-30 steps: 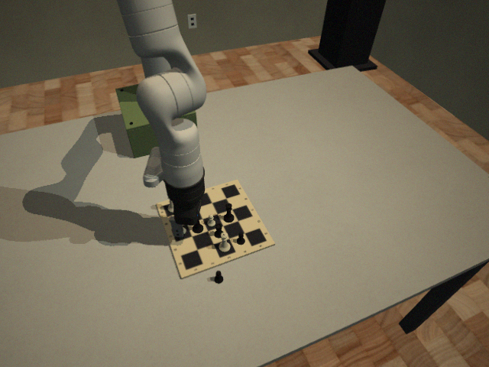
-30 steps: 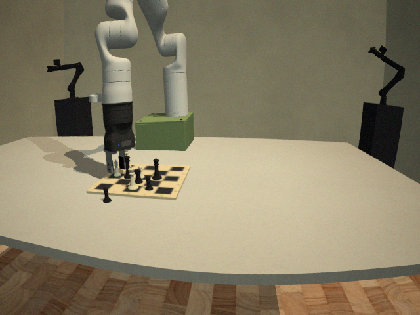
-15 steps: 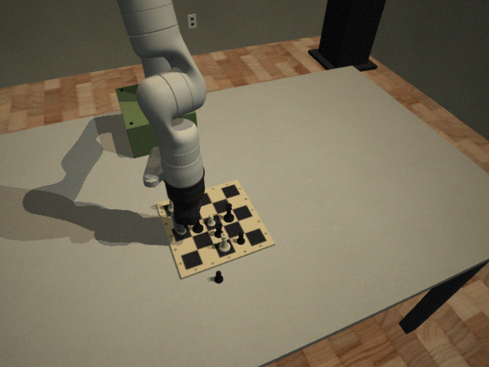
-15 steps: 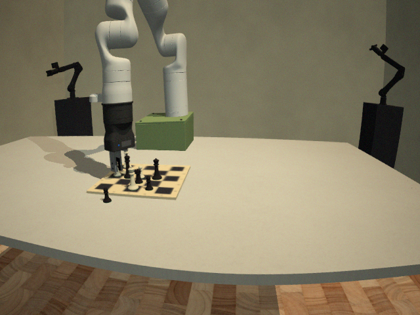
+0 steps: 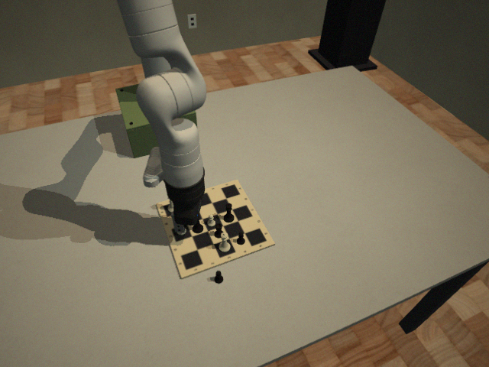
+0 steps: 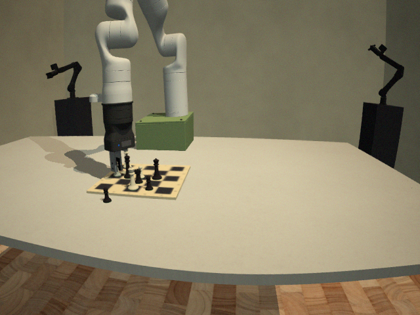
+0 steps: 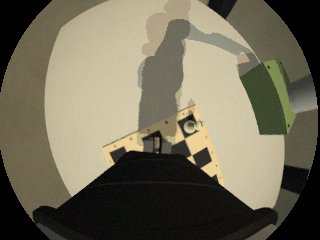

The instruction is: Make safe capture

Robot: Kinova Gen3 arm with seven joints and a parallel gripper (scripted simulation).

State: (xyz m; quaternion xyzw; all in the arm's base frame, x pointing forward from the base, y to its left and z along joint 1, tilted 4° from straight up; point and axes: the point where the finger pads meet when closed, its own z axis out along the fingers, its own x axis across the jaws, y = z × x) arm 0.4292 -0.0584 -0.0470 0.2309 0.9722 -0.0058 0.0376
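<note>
My gripper is now 10 mm short of the tall black piece and 40 mm to the right of it. Round my hand: chessboard (80 mm to the left, 30 mm below); white pawn (70 mm to the left, 20 mm below); tall white piece (70 mm behind).
</note>
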